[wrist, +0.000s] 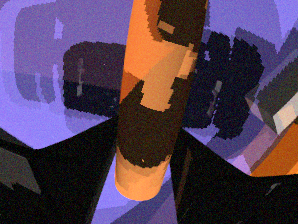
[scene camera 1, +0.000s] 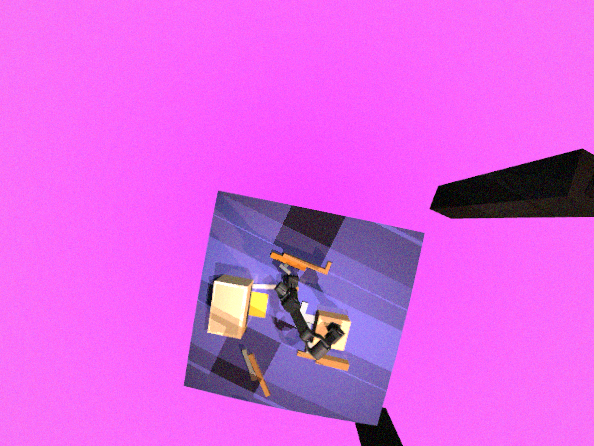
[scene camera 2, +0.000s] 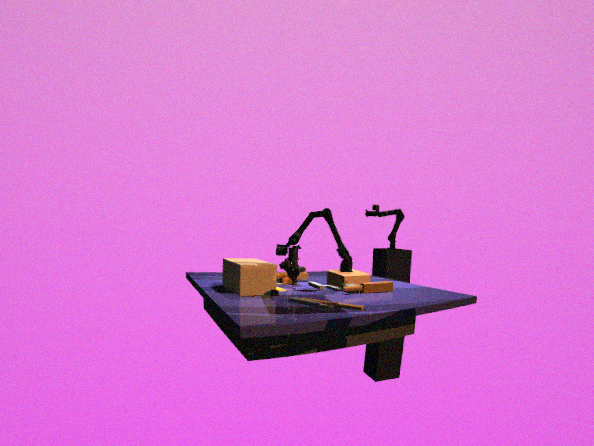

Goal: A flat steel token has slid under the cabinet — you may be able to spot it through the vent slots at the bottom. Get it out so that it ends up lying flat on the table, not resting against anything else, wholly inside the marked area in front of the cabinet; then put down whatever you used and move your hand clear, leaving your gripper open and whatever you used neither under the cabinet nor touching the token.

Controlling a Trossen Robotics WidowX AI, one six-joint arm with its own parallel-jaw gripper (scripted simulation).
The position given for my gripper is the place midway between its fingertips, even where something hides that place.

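Note:
There's a tan cabinet (scene camera 1: 231, 299) that I can see, and the same tan cabinet (scene camera 2: 245, 277) is visible from the other view too. I can also see my gripper (wrist: 146, 127).

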